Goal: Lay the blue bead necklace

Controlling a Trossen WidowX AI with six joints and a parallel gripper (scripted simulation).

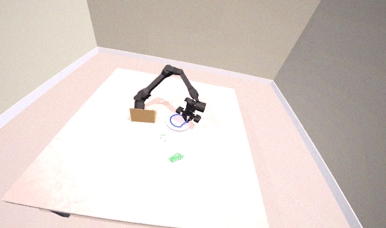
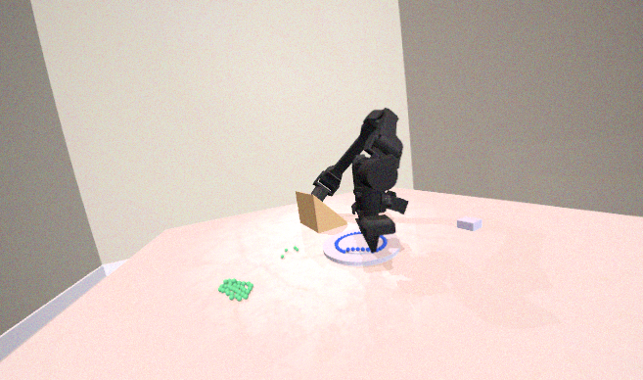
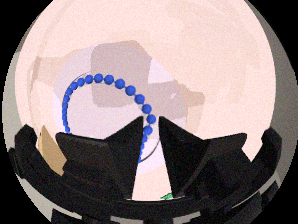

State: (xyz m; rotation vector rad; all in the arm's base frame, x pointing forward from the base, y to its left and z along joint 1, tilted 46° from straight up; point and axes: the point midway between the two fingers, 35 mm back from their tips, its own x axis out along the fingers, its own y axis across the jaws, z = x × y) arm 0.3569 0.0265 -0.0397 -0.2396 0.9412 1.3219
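Right now the round white bead board is 6 cm behind my gripper tip, 1 cm to the left of it and 1 cm below it. The rest, counted from my gripper tip: small grey block: 30 cm to the left, 5 cm ahead.
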